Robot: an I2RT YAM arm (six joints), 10 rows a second.
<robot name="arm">
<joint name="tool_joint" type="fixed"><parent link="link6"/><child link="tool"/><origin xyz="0 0 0" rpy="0 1.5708 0"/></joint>
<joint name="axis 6" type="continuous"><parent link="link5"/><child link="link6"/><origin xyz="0.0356 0 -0.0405"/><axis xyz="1 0 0"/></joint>
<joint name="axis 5" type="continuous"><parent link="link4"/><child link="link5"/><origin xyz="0.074 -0.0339 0.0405"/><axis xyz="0 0 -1"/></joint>
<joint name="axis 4" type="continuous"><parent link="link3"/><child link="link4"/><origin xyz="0.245 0.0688 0.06"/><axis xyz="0 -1 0"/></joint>
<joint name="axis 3" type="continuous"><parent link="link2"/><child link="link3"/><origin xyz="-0.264 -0.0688 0"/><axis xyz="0 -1 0"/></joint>
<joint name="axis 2" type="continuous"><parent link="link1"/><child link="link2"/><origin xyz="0.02 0.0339 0.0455"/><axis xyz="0 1 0"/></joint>
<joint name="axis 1" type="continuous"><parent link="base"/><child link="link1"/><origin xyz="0 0 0.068"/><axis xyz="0 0 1"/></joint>
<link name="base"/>
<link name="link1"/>
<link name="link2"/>
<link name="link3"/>
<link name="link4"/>
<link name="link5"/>
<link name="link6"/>
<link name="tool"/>
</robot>
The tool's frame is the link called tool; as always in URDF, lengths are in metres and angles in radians. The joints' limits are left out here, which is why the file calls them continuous.
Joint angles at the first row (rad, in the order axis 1, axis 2, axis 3, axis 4, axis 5, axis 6):
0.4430, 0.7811, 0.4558, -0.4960, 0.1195, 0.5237
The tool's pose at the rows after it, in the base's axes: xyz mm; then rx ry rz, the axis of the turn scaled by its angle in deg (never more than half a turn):
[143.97, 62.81, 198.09, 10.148, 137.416, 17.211]
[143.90, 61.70, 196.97, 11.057, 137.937, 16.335]
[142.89, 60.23, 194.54, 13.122, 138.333, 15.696]
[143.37, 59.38, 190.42, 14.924, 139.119, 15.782]
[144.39, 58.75, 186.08, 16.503, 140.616, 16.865]
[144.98, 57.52, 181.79, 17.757, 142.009, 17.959]
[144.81, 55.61, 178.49, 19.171, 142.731, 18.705]
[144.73, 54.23, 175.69, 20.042, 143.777, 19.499]
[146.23, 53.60, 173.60, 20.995, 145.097, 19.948]
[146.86, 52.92, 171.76, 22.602, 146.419, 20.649]
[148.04, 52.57, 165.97, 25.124, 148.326, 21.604]
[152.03, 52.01, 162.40, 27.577, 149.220, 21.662]
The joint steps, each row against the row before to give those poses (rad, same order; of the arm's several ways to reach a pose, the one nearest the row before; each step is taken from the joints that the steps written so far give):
-0.0012, -0.0072, -0.0008, -0.0075, 0.0151, 0.0126
-0.0044, 0.0036, 0.0003, -0.0102, 0.0080, 0.0061
-0.0033, -0.0015, -0.0064, -0.0086, 0.0114, 0.0227
-0.0072, 0.0101, -0.0093, 0.0036, -0.0041, 0.0203
-0.0121, 0.0168, -0.0064, 0.0016, -0.0254, 0.0187
-0.0151, 0.0126, -0.0083, 0.0017, -0.0279, 0.0110
-0.0151, 0.0028, -0.0094, 0.0015, -0.0185, 0.0100
-0.0132, 0.0061, -0.0055, -0.0029, -0.0220, 0.0047
-0.0115, 0.0194, 0.0026, -0.0042, -0.0186, 0.0055
-0.0098, 0.0146, 0.0025, -0.0094, -0.0187, 0.0154
-0.0101, 0.0294, -0.0065, 0.0035, -0.0242, 0.0264
-0.0135, 0.0370, 0.0025, 0.0140, -0.0089, 0.0188

